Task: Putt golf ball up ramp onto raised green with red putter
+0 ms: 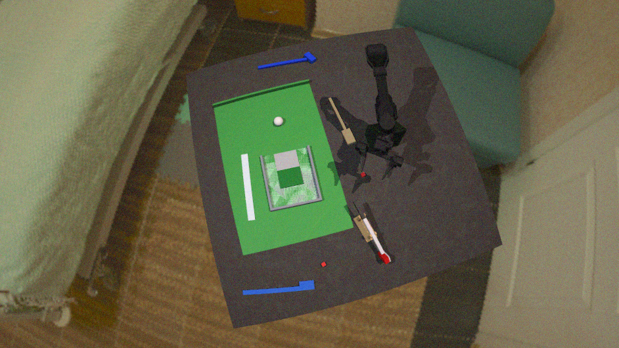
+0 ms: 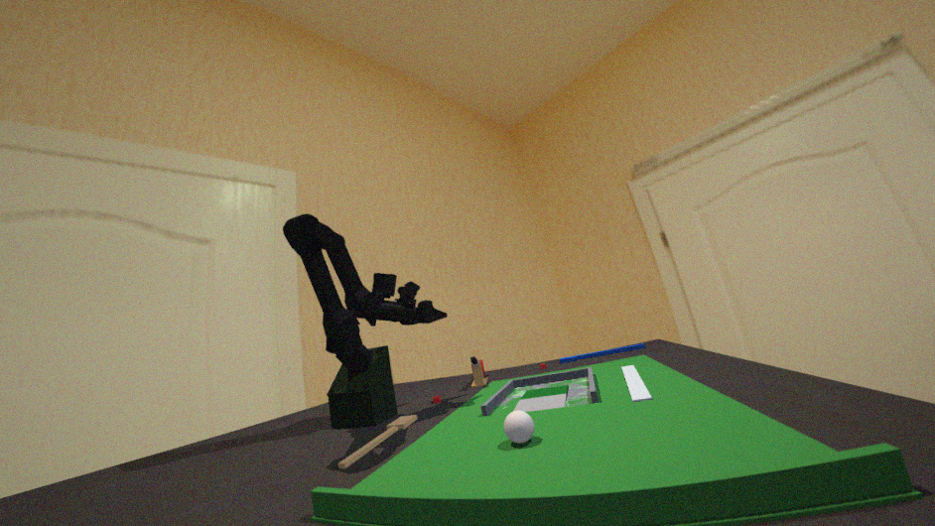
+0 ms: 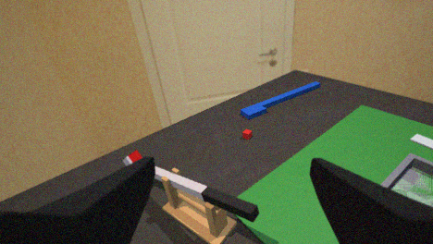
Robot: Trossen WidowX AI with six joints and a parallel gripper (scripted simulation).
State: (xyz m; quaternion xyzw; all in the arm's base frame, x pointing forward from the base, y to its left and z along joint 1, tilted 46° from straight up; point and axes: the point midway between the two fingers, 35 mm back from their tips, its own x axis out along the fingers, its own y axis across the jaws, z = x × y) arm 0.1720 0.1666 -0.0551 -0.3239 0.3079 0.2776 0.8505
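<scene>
Right now my gripper tip is 50 mm short of the wooden stand, 150 mm to the right of it and 210 mm above it. Also, from my gripper tip: white strip 450 mm ahead, 210 mm to the right, 240 mm below; red putter 50 mm ahead, 190 mm to the left, 180 mm below; white golf ball 220 mm ahead, 440 mm to the right, 220 mm below.
</scene>
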